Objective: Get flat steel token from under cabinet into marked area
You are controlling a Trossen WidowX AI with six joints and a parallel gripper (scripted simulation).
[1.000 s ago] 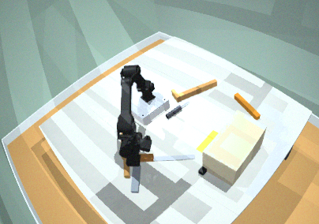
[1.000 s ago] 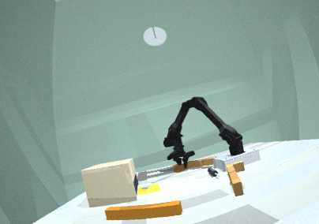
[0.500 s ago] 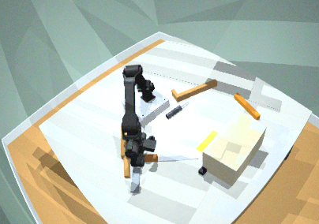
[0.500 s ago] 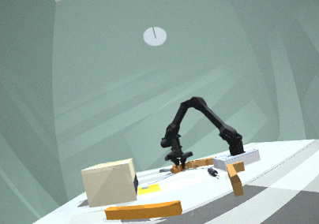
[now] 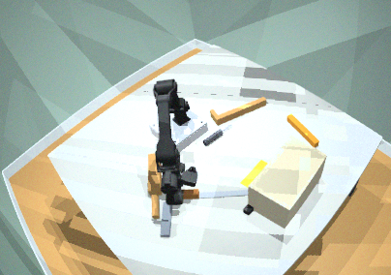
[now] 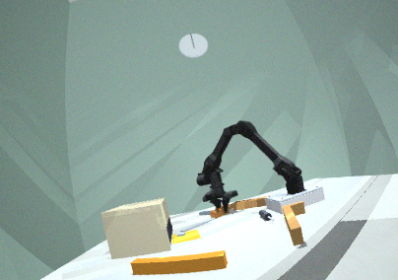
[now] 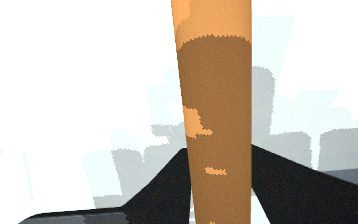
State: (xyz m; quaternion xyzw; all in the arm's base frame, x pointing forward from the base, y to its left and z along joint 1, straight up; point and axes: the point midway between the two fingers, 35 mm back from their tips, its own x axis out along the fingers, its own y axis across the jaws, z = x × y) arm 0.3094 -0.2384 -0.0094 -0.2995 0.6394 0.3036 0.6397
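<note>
Now: gripper tip 80 mm past the orange paddle, 60 mm to the left of it and 10 mm below it. Round my gripper tip: orange bar: 630 mm to the left, 120 mm ahead, 10 mm above; grey flat bar: 110 mm to the right, 60 mm ahead.
</note>
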